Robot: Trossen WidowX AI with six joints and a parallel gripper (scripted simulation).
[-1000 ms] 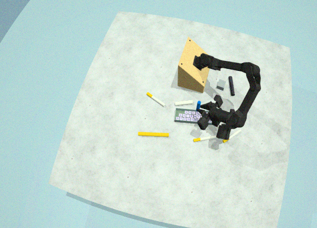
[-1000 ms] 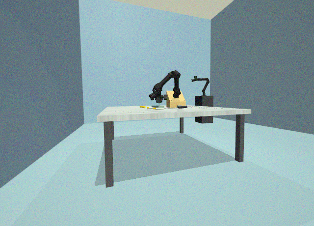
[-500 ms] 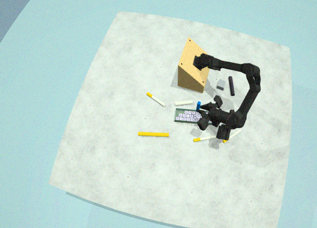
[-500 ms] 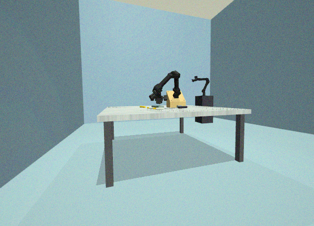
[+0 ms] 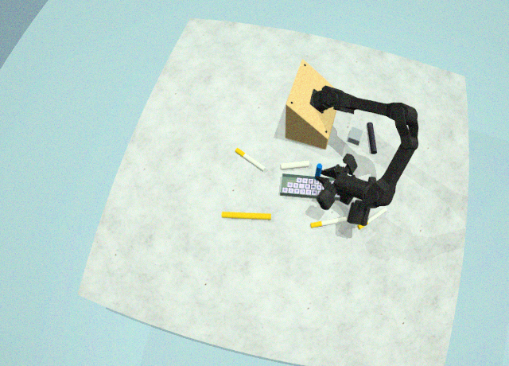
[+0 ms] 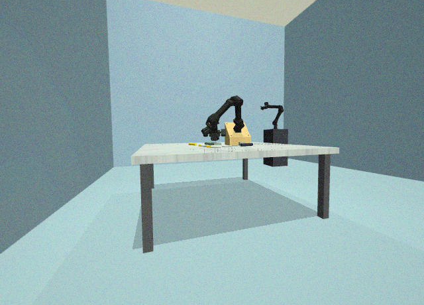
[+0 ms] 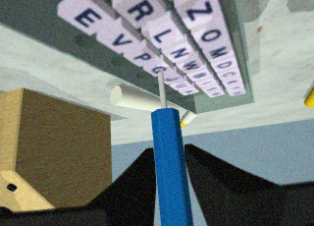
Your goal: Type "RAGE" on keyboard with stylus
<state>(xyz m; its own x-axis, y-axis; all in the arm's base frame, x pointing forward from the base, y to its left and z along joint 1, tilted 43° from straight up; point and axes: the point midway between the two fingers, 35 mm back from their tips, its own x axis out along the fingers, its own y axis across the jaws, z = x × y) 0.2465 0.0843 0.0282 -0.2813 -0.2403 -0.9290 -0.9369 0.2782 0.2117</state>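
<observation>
Now: gripper tip 10 mm above the blue stylus. Round my gripper tip: white cylinder 40 mm behind, 80 mm to the right, 60 mm below; then white stylus tip 50 mm below; then yellow stick 170 mm ahead, 190 mm to the right, 60 mm below.
</observation>
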